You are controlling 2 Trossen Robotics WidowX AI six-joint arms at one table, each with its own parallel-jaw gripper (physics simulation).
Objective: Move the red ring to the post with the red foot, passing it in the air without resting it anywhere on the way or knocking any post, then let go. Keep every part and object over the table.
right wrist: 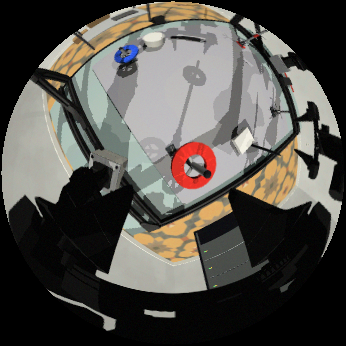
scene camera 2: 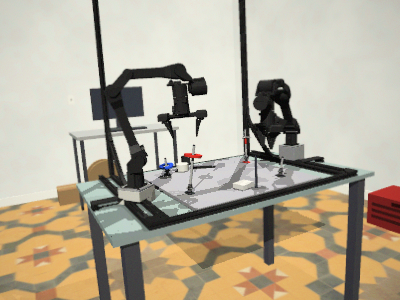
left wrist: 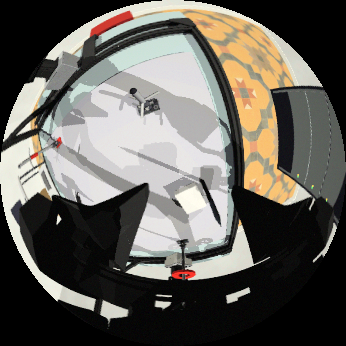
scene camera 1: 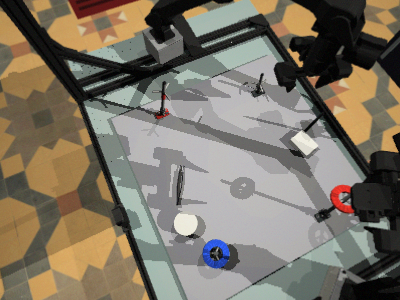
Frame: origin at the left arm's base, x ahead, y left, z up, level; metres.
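Seen in the pictures: left gripper, fingertip midpoint: (right wrist: 293, 134) (scene camera 2: 266, 148) (left wrist: 192, 188) (scene camera 1: 301, 89); right gripper, fingertip midpoint: (right wrist: 183, 191) (scene camera 2: 185, 137); left arm's base at its link origin: (scene camera 2: 291, 144) (scene camera 1: 162, 33); right arm's base at its link origin: (right wrist: 101, 174) (scene camera 2: 136, 185) (left wrist: 177, 266) (scene camera 1: 354, 296).
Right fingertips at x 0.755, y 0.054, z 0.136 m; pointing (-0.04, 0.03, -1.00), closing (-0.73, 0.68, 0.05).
Offsets run from my right fingertips to a thing's top centre. "pt": to the spot under its first point.
The red ring @[dx -0.020, dy +0.018, dz -0.061 m] (scene camera 1: 334, 200) (scene camera 2: 187, 155) (left wrist: 176, 274) (right wrist: 178, 165) sits high around a tall grey post @[pt dx -0.006, dy +0.019, dz -0.156 m] (scene camera 2: 191, 177), whose foot @[pt dx -0.001, dy +0.001, dz -0.197 m] (scene camera 1: 322, 215) is dark. The post with the red foot @[pt dx -0.529, dy -0.191, dz -0.121 m] (scene camera 1: 163, 100) (scene camera 2: 245, 145) (left wrist: 59, 142) stands upright across the table, with thin crossbars and a red band. My right gripper (scene camera 2: 185, 136) (right wrist: 183, 191) is open and empty, above the red ring and its post, fingers pointing down. In scene camera 1 the right arm covers part of the ring. My left gripper (scene camera 1: 305, 84) (left wrist: 192, 188) is open and empty, high near the table's far right side in scene camera 1.
A blue ring @[dx -0.095, dy -0.309, dz -0.165 m] (scene camera 1: 207, 254) (scene camera 2: 162, 166) (right wrist: 119, 55) is on a short post beside a white cylinder @[dx -0.205, dy -0.331, dz -0.185 m] (scene camera 1: 185, 224) (right wrist: 153, 40). A white block @[dx -0.197, dy +0.114, dz -0.200 m] (scene camera 1: 304, 143) (scene camera 2: 243, 185) lies by a thin black upright rod @[dx -0.227, dy +0.156, dz -0.080 m] (scene camera 2: 256, 172). Another short post @[pt dx -0.429, dy +0.116, dz -0.186 m] (scene camera 1: 259, 87) (scene camera 2: 282, 167) and a dark slender object @[dx -0.310, dy -0.281, dz -0.210 m] (scene camera 1: 180, 185) are also present.
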